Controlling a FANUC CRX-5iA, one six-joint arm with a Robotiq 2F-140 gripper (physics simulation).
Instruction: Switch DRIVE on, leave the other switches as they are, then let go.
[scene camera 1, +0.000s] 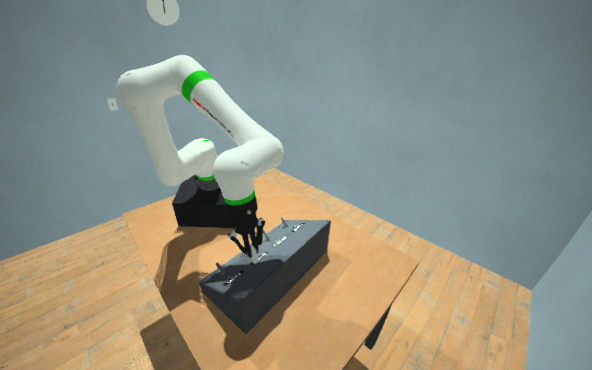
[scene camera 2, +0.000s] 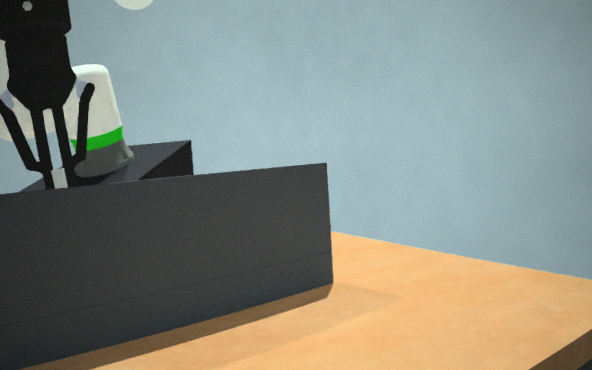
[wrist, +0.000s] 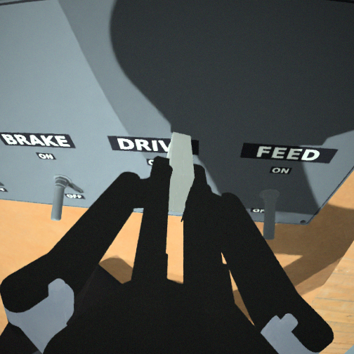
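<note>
My gripper (scene camera 1: 254, 259) (scene camera 2: 60, 178) (wrist: 177, 147) is shut, with its pale fingertips together and nothing held. In the wrist view the tips cover the right part of the DRIVE label (wrist: 137, 144) and part of the ON mark under it. The DRIVE lever is hidden behind the fingers, so its position cannot be told. The tips are at or close above the face of the dark switch box (scene camera 1: 295, 267) (scene camera 2: 200, 240) (wrist: 55, 85). The BRAKE lever (wrist: 58, 200) stands left of the gripper and the FEED lever (wrist: 269, 215) right; both point down, away from their ON marks.
The BRAKE label (wrist: 37, 140) and FEED label (wrist: 288, 153) flank DRIVE. Another lever (scene camera 1: 284, 223) stands near the box's far end in scene camera 1. The arm's black base block (scene camera 1: 200, 214) (scene camera 2: 175, 160) stands behind the box on the wooden table (scene camera 1: 365, 270) (scene camera 2: 450, 300).
</note>
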